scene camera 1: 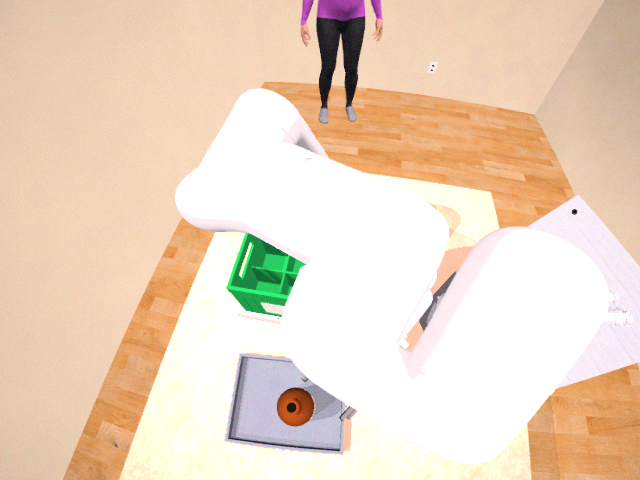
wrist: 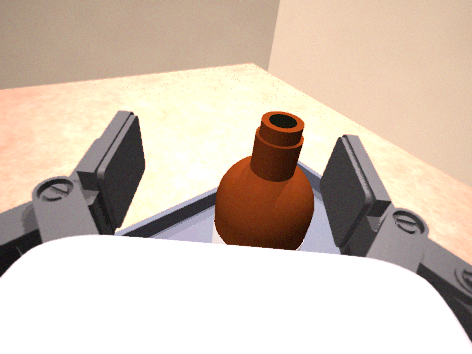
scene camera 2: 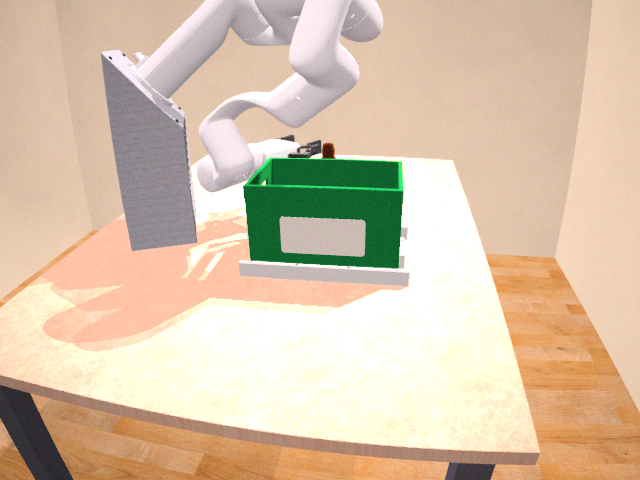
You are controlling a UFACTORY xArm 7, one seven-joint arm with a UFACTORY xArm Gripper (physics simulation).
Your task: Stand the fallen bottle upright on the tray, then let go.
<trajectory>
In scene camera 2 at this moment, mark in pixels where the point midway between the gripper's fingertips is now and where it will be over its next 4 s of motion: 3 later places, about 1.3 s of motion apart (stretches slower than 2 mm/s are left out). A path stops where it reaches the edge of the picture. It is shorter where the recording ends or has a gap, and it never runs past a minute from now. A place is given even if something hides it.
The gripper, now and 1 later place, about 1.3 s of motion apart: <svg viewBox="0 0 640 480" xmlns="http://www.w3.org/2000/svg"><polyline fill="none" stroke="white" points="306,142 305,118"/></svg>
</trajectory>
